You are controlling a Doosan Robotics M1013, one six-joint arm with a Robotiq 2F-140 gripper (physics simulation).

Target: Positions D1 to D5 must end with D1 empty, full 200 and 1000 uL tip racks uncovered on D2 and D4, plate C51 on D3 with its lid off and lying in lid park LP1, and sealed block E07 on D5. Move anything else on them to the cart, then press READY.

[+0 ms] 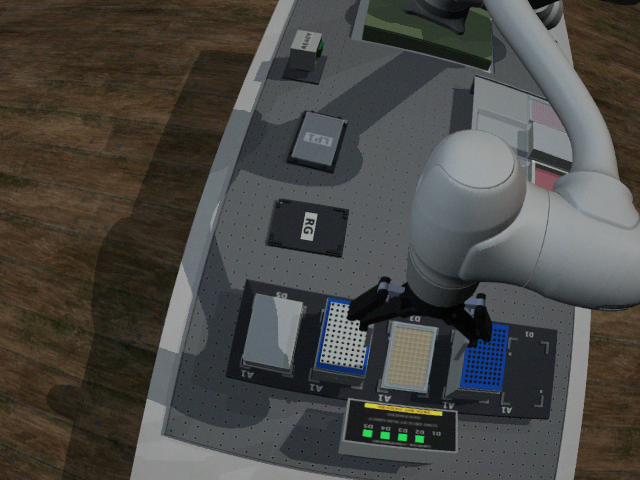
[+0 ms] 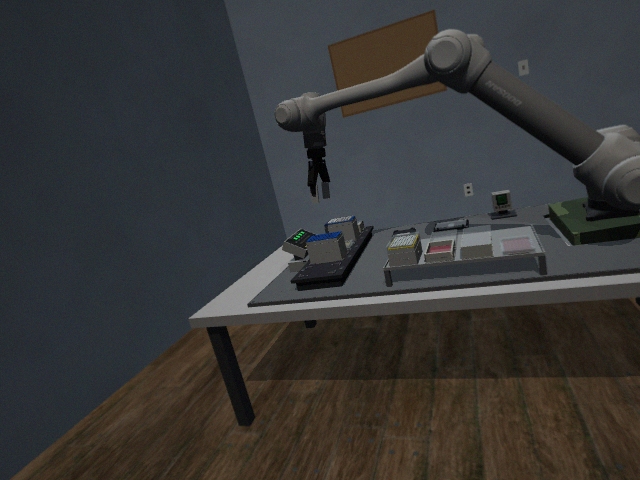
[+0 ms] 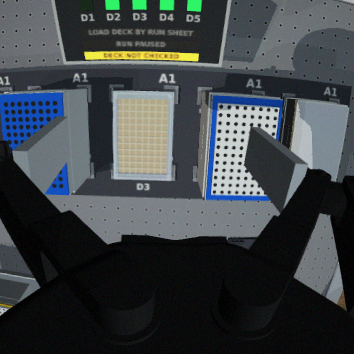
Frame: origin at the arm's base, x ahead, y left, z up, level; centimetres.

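Seen in the pictures: gripper, between the fingertips: (image 1: pixel 413 344) (image 2: pixel 321 200) (image 3: pixel 159 140); arm's base, origin of its link: (image 1: pixel 439 6) (image 2: pixel 616 209).
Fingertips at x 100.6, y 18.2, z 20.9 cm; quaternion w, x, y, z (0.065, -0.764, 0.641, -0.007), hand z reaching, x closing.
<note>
Offsets run from my fingertips to a thing's top centre. "pt": to the spot under its first point.
My gripper (image 1: pixel 414 338) (image 2: pixel 320 194) (image 3: pixel 159 140) is open and empty, high above the deck, its fingers either side of D3. D1 (image 1: pixel 526 369) is empty. On D2 stands a rack with a blue, dark-holed top @[dx -6.3, dy +14.5, dz -11.5 cm] (image 1: pixel 484 361) (image 2: pixel 325 237) (image 3: pixel 32 117). A tan-welled plate @[dx -4.0, dy +2.3, dz -18.9 cm] (image 1: pixel 409 356) (image 3: pixel 142 135) is on D3; its code is unreadable. On D4 is a white-topped, blue-rimmed rack @[dx -1.1, dy -9.8, dz -11.1 cm] (image 1: pixel 343 335) (image 2: pixel 342 222) (image 3: pixel 230 150). A block with a pale top @[dx +1.6, dy -21.9, dz -16.7 cm] (image 1: pixel 273 330) (image 3: pixel 322 132) is on D5. A clear lid-like sheet @[dx -43.0, dy -31.4, dz -23.9 cm] (image 1: pixel 317 139) (image 2: pixel 451 224) lies on LP1.
The cart @[dx -55.9, dy +14.3, dz -19.0 cm] (image 1: pixel 498 100) (image 2: pixel 388 277) holds a yellow-rimmed rack @[dx -40.8, dy +23.3, dz -12.6 cm] (image 2: pixel 404 250), a red-filled box @[dx -51.5, dy +21.7, dz -16.5 cm] (image 2: pixel 439 250), a pale box @[dx -62.2, dy +20.2, dz -15.5 cm] (image 2: pixel 476 245) and a pink plate @[dx -72.9, dy +18.6, dz -18.0 cm] (image 2: pixel 516 244). The display @[pt dx +11.1, dy +4.8, dz -13.6 cm] (image 1: pixel 398 431) (image 3: pixel 140 32) lights D2 to D5. READY button box @[dx -63.0, dy -43.1, dz -15.2 cm] (image 1: pixel 306 49) (image 2: pixel 501 201) and RG nest @[dx -23.0, dy -25.1, dz -24.2 cm] (image 1: pixel 330 227) stand beyond.
</note>
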